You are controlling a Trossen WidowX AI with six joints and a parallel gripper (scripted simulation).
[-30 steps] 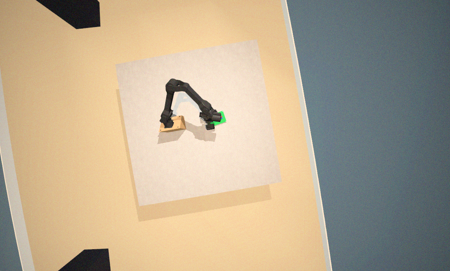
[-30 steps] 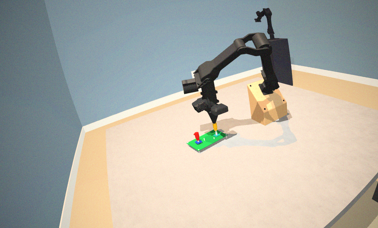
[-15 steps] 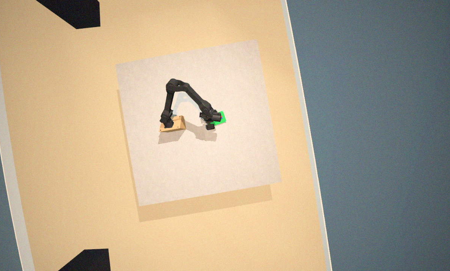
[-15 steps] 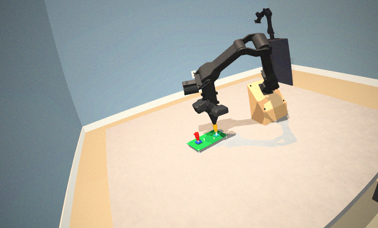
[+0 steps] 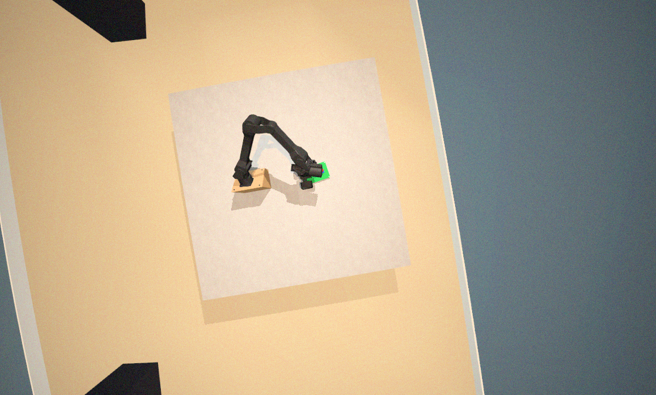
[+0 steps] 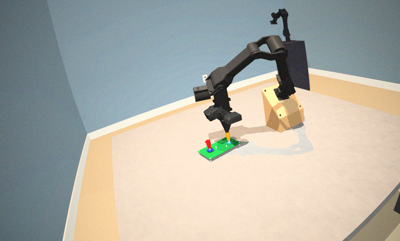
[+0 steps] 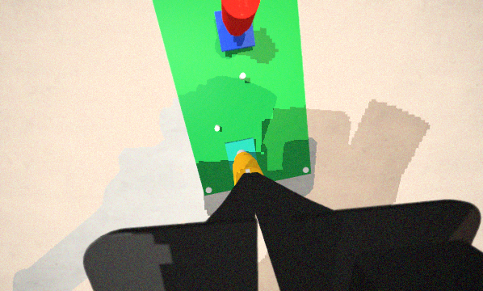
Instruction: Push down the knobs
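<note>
The orange knob is 10 mm below my gripper tip. The rest, counted from my gripper tip: red knob (90 mm ahead, 20 mm below, 10 mm to the left).
</note>
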